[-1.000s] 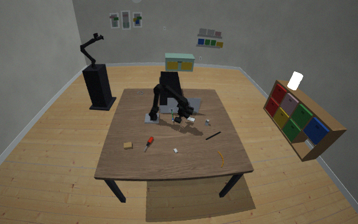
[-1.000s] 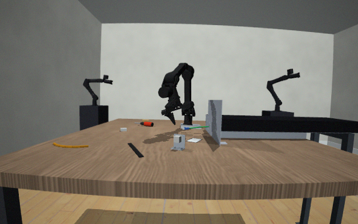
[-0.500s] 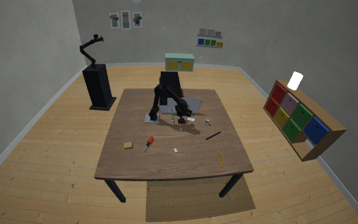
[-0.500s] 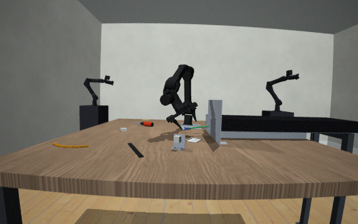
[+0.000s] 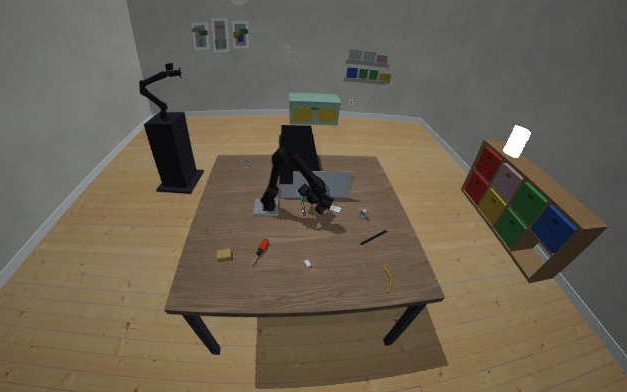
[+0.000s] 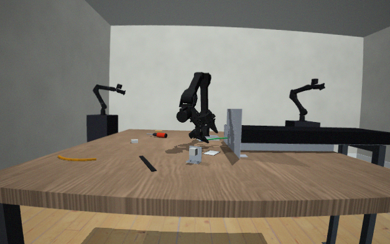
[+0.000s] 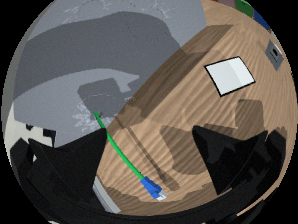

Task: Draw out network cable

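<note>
Right now the blue plug is 50 mm behind my hand, 40 mm to the right of it and 50 mm below it. The rest, counted from my hand: white rectangle: 140 mm ahead, 20 mm to the left, 70 mm below; then network jack: 310 mm ahead, 50 mm to the right, 30 mm below; then grey upright panel: 90 mm ahead, 120 mm to the left, 30 mm above.
</note>
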